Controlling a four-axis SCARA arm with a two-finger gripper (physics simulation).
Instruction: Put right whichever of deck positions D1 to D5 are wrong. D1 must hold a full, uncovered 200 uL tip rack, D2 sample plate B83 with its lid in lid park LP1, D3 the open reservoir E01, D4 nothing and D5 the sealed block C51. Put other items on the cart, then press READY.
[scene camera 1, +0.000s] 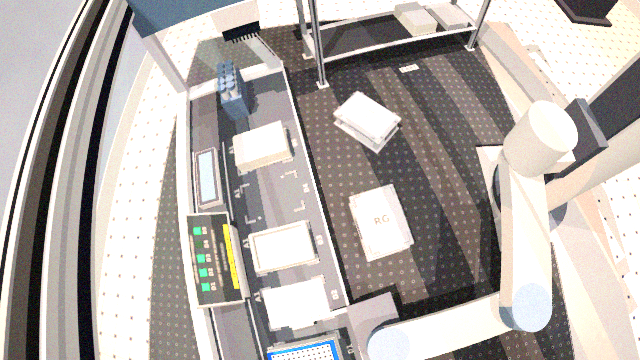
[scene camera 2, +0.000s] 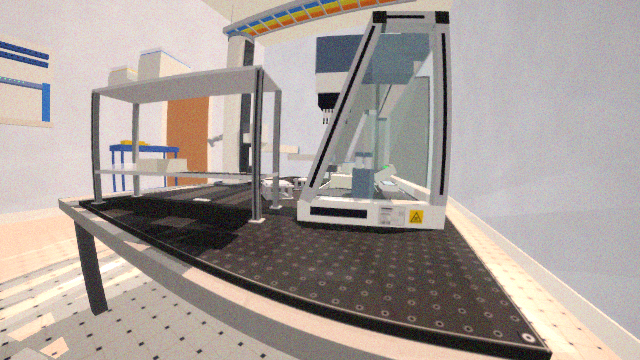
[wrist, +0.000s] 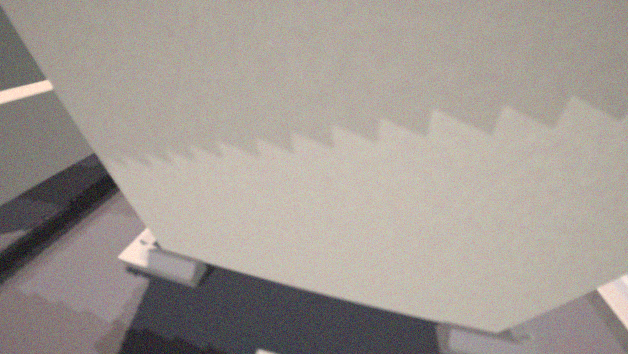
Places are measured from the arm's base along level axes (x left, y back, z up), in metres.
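Where they show: arm's base, origin of its link: (scene camera 2: 235, 185).
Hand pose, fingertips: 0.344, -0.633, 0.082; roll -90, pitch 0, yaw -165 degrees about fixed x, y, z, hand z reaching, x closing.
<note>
Things, the pixels of their centre, and the offset from my fingertips, as dx, dy, dz. "*": a spot on its surface instead.
- blue-rimmed white tip rack, a spot on its surface: (scene camera 1: 303, 353) * -0.033, +0.015, +0.074
- large pale surface, a spot on its surface: (wrist: 320, 215) * -0.016, +0.079, +0.005
- white plate, middle of its body: (scene camera 1: 295, 303) -0.126, -0.010, -0.017
- white-filled open reservoir, middle of its body: (scene camera 1: 281, 247) -0.247, -0.036, -0.008
- pale block, middle of its body: (scene camera 1: 260, 146) (scene camera 2: 348, 181) -0.490, -0.085, +0.000
- panel, a spot on its surface: (scene camera 1: 218, 295) * -0.140, -0.157, +0.044
- white piece marked RG, middle of its body: (scene camera 1: 380, 222) (scene camera 2: 307, 183) -0.297, +0.180, -0.041
- stacked white item, middle of its body: (scene camera 1: 367, 114) (scene camera 2: 276, 182) -0.570, +0.180, -0.015
- blue tube rack, a spot on its surface: (scene camera 1: 234, 104) * -0.604, -0.155, +0.038
The blue-rimmed white tip rack (scene camera 1: 303, 353) sits at D1, cut by the lower edge of scene camera 1. The arm's wrist hangs beside it; my gripper is open and empty, with its fingers hidden. A large pale surface (wrist: 320, 215) fills most of the wrist view; which thing it is I cannot tell. A white plate (scene camera 1: 296, 303) sits at D2; its label is unreadable. The white-filled open reservoir (scene camera 1: 283, 247) is at D3. D4 (scene camera 1: 272, 197) shows bare corner brackets. A pale block (scene camera 1: 261, 145) sits at D5. The panel (scene camera 1: 218, 295) shows D4's lamp dark and the others green.
A white piece marked RG (scene camera 1: 381, 222) and a stacked white item (scene camera 1: 367, 117) stand on the bench right of the deck. A blue tube rack (scene camera 1: 234, 104) is at the deck's far end. The metal shelf unit (scene camera 1: 316, 40) (scene camera 2: 258, 145) stands beyond, with pale boxes on it.
</note>
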